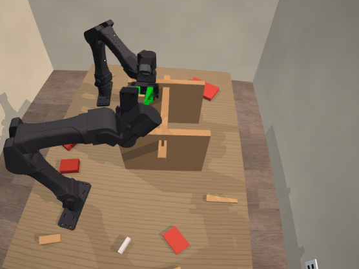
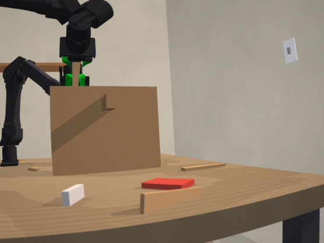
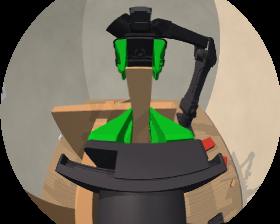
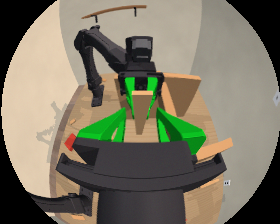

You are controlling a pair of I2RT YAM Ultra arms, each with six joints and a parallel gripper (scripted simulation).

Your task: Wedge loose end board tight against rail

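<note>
The light wooden rail is 80 mm ahead of my left hand, 50 mm to the left of it and 90 mm below it. Also, from my left hand: white block: 50 mm behind, 410 mm to the right, 280 mm below.
</note>
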